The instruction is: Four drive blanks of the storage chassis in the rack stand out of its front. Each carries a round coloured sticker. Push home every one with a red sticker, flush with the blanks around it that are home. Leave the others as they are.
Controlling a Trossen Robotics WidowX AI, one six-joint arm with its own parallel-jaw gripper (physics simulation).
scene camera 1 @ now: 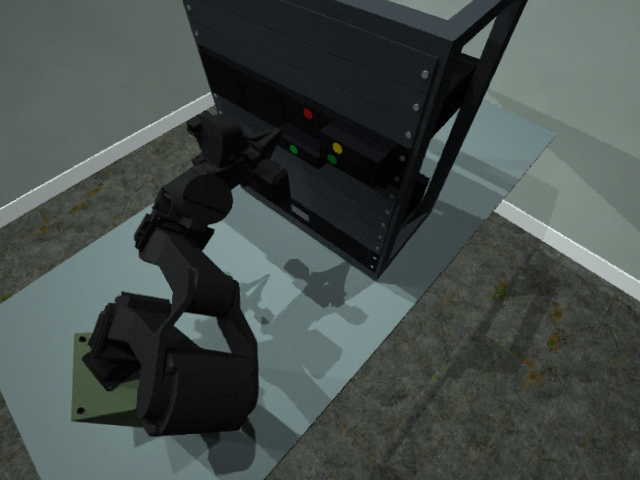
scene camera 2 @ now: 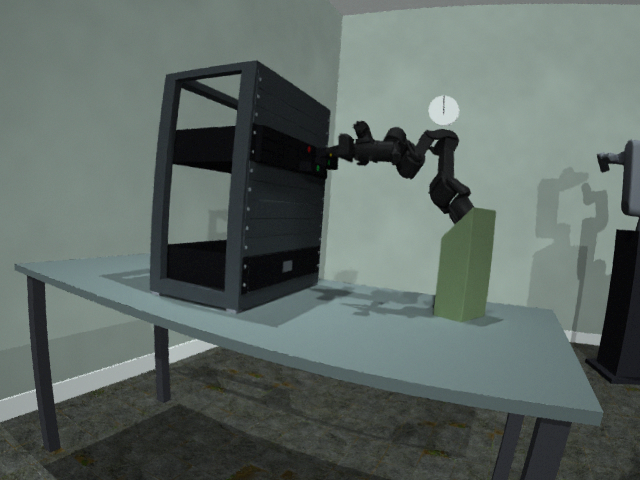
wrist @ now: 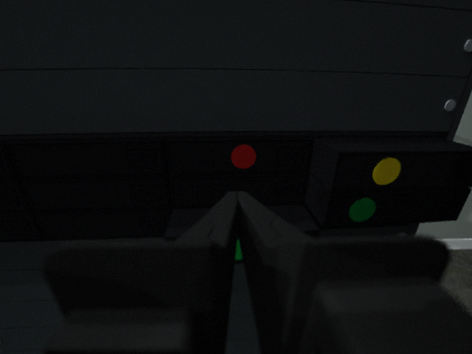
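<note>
The dark storage chassis (scene camera 1: 232, 80) (scene camera 2: 203, 147) (wrist: 90, 192) sits in the rack. The red-stickered blank (scene camera 1: 308, 113) (scene camera 2: 309, 149) (wrist: 243, 156) looks flush with its neighbours. A green-stickered blank (scene camera 1: 293, 149) (scene camera 2: 317, 168) stands out in the bottom row of the same column; the fingers partly hide it in the wrist view. To the right, the yellow-stickered blank (scene camera 1: 337, 148) (wrist: 386, 171) and, directly under it, another green-stickered blank (scene camera 1: 331, 159) (wrist: 362, 210) stand out. My gripper (scene camera 1: 280, 130) (wrist: 236, 199) is shut and empty, in front of the chassis, its tips below the red sticker in the wrist view.
The rack (scene camera 1: 448, 56) (scene camera 2: 236, 186) has plain panels above and below the chassis and stands on the table (scene camera 1: 289, 330) (scene camera 2: 392, 356). The arm's green pedestal (scene camera 1: 103, 403) (scene camera 2: 465, 268) stands in front of it. The protruding right-hand blanks are close beside the fingers.
</note>
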